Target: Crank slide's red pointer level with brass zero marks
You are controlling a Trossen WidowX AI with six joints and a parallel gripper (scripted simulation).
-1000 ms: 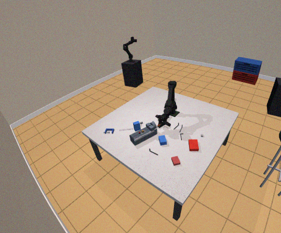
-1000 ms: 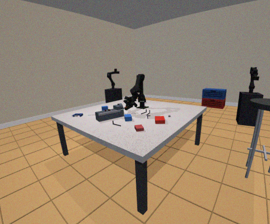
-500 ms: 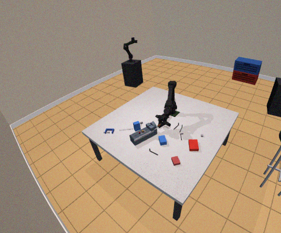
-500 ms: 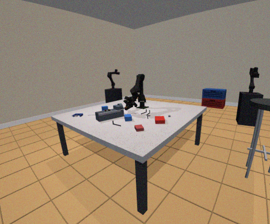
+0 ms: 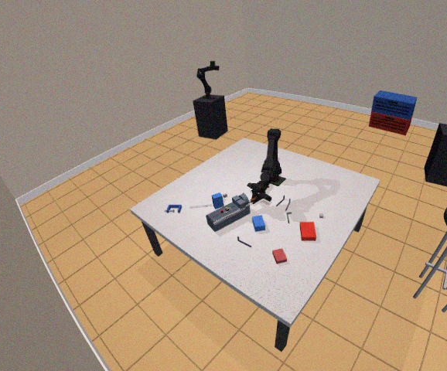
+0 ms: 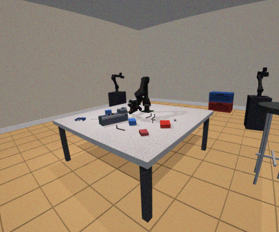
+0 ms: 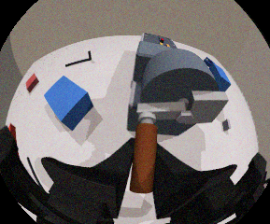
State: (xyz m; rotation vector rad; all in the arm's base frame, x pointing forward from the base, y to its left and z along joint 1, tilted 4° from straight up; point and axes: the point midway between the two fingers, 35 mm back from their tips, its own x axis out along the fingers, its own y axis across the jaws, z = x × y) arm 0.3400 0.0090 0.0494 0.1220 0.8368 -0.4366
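Right now the brown crank handle is 20 mm behind my gripper tip, 10 mm to the left of it and 20 mm above it. The rest, counted from my gripper tip: red pointer: 170 mm ahead, 110 mm to the right, 30 mm above.
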